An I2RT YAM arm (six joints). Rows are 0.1 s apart.
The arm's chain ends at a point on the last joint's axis. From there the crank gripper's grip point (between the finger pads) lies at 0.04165 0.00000 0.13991 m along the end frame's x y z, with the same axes.
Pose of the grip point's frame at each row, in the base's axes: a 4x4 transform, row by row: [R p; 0 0 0 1], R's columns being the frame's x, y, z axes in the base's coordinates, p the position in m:
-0.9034, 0.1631, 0.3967, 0.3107; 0.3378, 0.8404, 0.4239, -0.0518; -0.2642, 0.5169, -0.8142, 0.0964; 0, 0, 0, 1
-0.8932, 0.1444, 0.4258, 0.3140; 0.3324, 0.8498, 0.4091, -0.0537; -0.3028, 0.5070, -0.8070, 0.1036; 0, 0, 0, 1
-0.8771, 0.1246, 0.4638, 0.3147; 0.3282, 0.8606, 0.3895, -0.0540; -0.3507, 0.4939, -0.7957, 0.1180; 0, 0, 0, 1
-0.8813, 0.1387, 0.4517, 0.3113; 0.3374, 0.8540, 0.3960, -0.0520; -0.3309, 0.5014, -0.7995, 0.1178; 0, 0, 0, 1
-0.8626, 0.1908, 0.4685, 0.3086; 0.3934, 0.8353, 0.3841, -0.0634; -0.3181, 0.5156, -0.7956, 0.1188; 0, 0, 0, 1
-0.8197, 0.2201, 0.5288, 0.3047; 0.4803, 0.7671, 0.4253, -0.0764; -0.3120, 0.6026, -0.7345, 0.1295; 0, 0, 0, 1
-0.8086, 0.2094, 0.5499, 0.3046; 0.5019, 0.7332, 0.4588, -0.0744; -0.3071, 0.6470, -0.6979, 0.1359; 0, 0, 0, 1
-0.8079, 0.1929, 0.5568, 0.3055; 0.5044, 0.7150, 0.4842, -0.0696; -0.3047, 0.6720, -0.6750, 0.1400; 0, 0, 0, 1
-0.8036, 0.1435, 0.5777, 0.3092; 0.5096, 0.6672, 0.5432, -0.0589; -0.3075, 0.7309, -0.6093, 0.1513; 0, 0, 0, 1
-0.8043, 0.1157, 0.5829, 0.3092; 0.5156, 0.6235, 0.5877, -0.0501; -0.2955, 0.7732, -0.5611, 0.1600; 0, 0, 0, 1
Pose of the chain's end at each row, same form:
-0.9034, 0.1631, 0.3967, 0.2928; 0.3378, 0.8404, 0.4239, -0.1252; -0.2642, 0.5169, -0.8142, 0.2213; 0, 0, 0, 1
-0.8932, 0.1444, 0.4258, 0.2916; 0.3324, 0.8498, 0.4091, -0.1248; -0.3028, 0.5070, -0.8070, 0.2291; 0, 0, 0, 1
-0.8771, 0.1246, 0.4638, 0.2863; 0.3282, 0.8606, 0.3895, -0.1222; -0.3507, 0.4939, -0.7957, 0.2439; 0, 0, 0, 1
-0.8813, 0.1387, 0.4517, 0.2848; 0.3374, 0.8540, 0.3960, -0.1215; -0.3309, 0.5014, -0.7995, 0.2434; 0, 0, 0, 1
-0.8626, 0.1908, 0.4685, 0.2790; 0.3934, 0.8353, 0.3841, -0.1335; -0.3181, 0.5156, -0.7956, 0.2434; 0, 0, 0, 1
-0.8197, 0.2201, 0.5288, 0.2649; 0.4803, 0.7671, 0.4253, -0.1559; -0.3120, 0.6026, -0.7345, 0.2453; 0, 0, 0, 1
-0.8086, 0.2094, 0.5499, 0.2613; 0.5019, 0.7332, 0.4588, -0.1595; -0.3071, 0.6470, -0.6979, 0.2463; 0, 0, 0, 1
-0.8079, 0.1929, 0.5568, 0.2612; 0.5044, 0.7150, 0.4842, -0.1584; -0.3047, 0.6720, -0.6750, 0.2471; 0, 0, 0, 1
-0.8036, 0.1435, 0.5777, 0.2618; 0.5096, 0.6672, 0.5432, -0.1561; -0.3075, 0.7309, -0.6093, 0.2494; 0, 0, 0, 1
-0.8043, 0.1157, 0.5829, 0.2611; 0.5156, 0.6235, 0.5877, -0.1538; -0.2955, 0.7732, -0.5611, 0.2508; 0, 0, 0, 1

